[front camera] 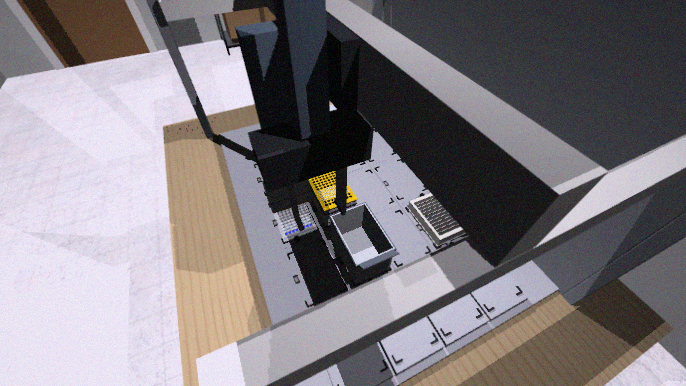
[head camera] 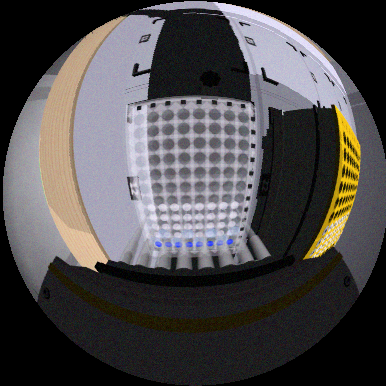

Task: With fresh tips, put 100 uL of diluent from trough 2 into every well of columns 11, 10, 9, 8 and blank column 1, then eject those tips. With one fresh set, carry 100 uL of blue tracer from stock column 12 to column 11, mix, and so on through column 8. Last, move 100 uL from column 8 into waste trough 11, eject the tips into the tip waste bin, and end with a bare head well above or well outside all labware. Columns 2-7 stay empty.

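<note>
The clear well plate (front camera: 286, 220) (head camera: 192, 160) lies below the pipetting head (head camera: 195, 310). In the head view, a row of blue wells (head camera: 199, 244) marks its near end; pale wells lie just beyond, some with light blue patches. Several pale channel ends (head camera: 206, 261) reach down at that end; their lower ends are hidden, so I cannot tell tip depth. The yellow tip rack (front camera: 330, 187) (head camera: 350, 165) holds white tips at one end. The grey waste bin (front camera: 377, 257) and white trough reservoir (front camera: 452, 234) stand apart from the plate. My parked gripper (front camera: 322, 221) has its two dark fingers apart, with nothing visible between them.
The dark gantry beam (front camera: 450, 150) runs over the right of the deck. A pale front bar (front camera: 400, 295) crosses before the deck. A wooden edge (front camera: 195, 215) (head camera: 57, 165) borders the deck's left side. The bin and tip rack stand close to the plate.
</note>
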